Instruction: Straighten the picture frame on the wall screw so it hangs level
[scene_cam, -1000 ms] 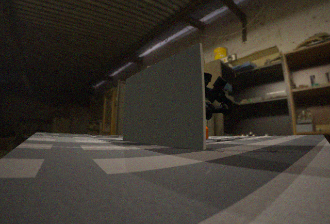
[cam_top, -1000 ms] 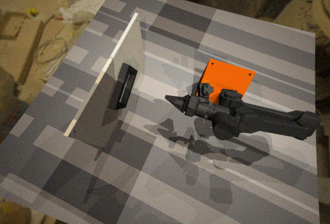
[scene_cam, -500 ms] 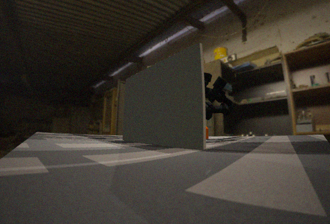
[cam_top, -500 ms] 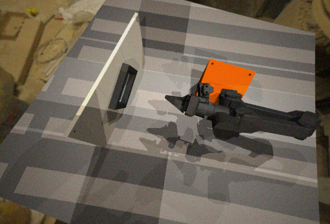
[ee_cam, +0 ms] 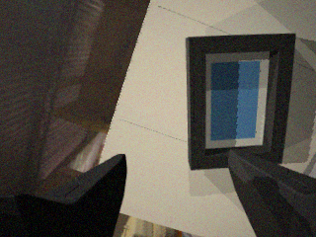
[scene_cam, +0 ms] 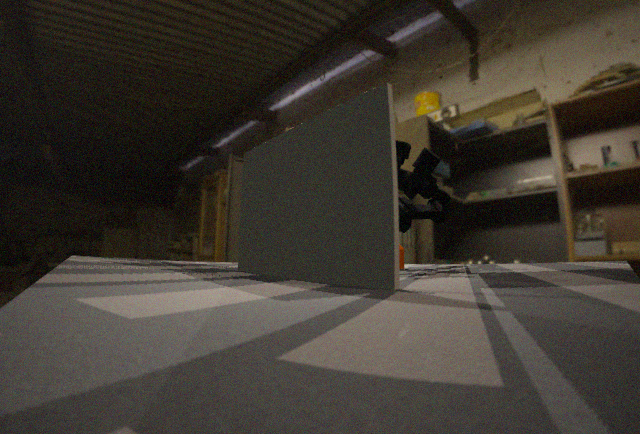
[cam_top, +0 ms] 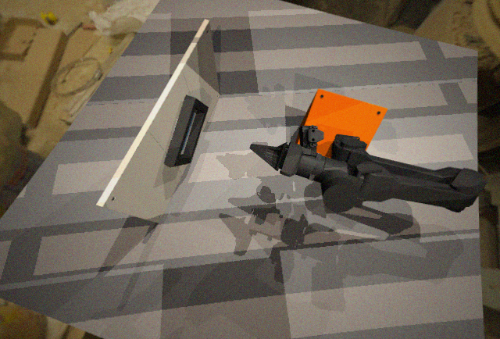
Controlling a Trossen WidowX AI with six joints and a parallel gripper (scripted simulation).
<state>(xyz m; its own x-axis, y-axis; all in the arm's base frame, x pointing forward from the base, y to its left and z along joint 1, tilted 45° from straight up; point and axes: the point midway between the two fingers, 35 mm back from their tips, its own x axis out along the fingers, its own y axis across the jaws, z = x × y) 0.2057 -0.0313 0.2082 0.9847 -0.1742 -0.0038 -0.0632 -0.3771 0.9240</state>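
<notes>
Now: gripper tip 18 cm short of the picture frame, 9 cm above it and 4 cm to the left of it. Also, from my gripper tip: grey wall panel (19 cm ahead, 9 cm below, 4 cm to the right).
</notes>
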